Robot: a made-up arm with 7 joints.
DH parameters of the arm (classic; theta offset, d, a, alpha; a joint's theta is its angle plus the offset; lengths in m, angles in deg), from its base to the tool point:
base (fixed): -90 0.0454 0 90
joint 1: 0 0.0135 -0.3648 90
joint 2: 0 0.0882 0.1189 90
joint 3: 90 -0.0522 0.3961 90
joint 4: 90 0.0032 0.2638 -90
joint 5: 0 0.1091 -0.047 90
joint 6: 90 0.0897 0.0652 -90
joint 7: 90 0.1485 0.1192 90
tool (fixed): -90 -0.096 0 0
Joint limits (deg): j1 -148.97..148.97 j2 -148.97..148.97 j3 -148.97..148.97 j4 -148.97..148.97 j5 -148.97..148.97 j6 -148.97..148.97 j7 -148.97..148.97
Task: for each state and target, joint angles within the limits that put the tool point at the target. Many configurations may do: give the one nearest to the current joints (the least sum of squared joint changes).
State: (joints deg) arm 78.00 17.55 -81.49 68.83 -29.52 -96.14 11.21
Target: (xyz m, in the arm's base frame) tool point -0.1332 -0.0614 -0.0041
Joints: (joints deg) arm 76.54 -17.86 -98.46 62.42 -15.83 -87.27 26.57
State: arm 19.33 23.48 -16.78 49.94 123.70 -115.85 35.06
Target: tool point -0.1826 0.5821 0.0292
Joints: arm -7.56 68.14 -15.22 78.66 133.87 -125.78 53.12
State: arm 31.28 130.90 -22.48 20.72 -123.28 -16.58 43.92
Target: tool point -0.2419 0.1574 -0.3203
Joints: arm 12.42 141.30 -28.55 24.43 -134.13 -18.06 34.62
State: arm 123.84 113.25 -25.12 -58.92 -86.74 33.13 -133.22
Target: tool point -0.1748 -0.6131 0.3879
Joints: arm 135.54 112.85 -27.30 -65.75 -96.69 35.48 -128.82
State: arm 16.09 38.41 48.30 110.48 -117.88 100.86 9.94
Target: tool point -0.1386 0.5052 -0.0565
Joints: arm -10.32 45.56 55.97 122.17 -117.29 96.62 7.03
